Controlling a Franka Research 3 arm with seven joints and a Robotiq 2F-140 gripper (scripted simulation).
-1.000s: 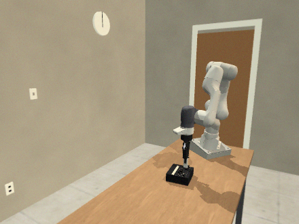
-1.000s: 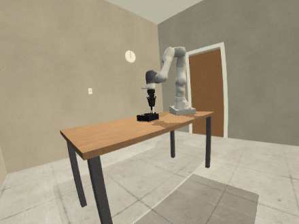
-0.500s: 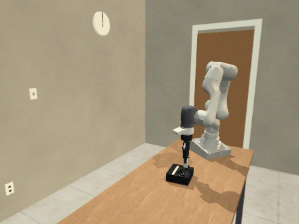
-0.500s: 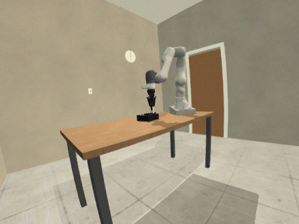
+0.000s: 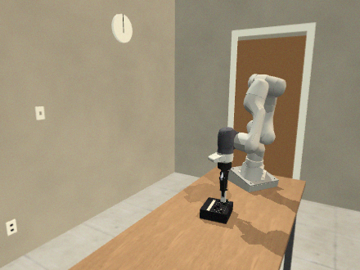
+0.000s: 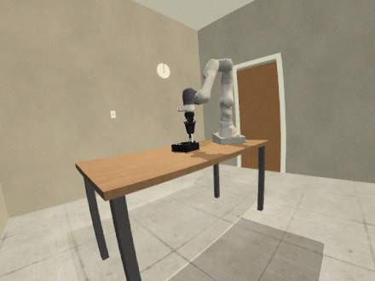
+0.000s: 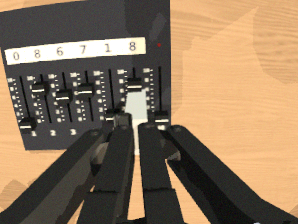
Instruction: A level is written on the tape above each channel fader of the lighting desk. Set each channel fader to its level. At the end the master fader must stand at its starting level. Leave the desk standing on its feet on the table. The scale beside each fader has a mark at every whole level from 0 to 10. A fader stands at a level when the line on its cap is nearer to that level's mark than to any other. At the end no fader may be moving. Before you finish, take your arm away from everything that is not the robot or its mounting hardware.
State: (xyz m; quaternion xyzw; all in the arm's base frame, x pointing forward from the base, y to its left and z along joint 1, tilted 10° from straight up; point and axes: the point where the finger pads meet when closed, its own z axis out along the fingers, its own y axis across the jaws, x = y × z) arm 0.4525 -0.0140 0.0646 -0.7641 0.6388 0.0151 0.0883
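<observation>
My gripper is now 20 mm past the master fader cap, 10 mm to the right of it and 30 mm above it.
</observation>
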